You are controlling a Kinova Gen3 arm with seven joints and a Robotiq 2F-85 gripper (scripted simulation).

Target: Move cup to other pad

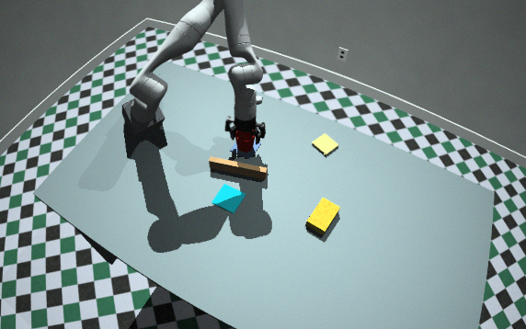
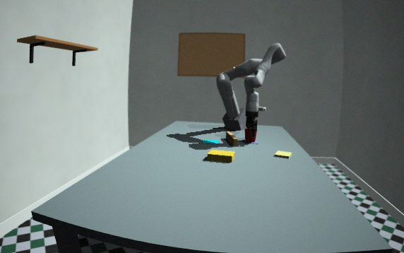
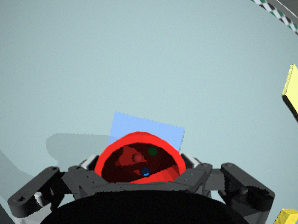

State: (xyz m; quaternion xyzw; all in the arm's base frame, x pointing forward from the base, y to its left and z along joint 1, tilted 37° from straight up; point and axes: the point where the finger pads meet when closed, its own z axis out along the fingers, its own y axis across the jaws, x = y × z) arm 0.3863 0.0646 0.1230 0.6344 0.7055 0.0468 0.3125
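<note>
Right now the red cup is 2 cm below my hand. Round my hand: wooden rail: 12 cm to the right, 3 cm below; cyan pad: 23 cm to the right, 5 cm below; blue marble: 1 cm ahead, 2 cm to the right, 3 cm below.
</note>
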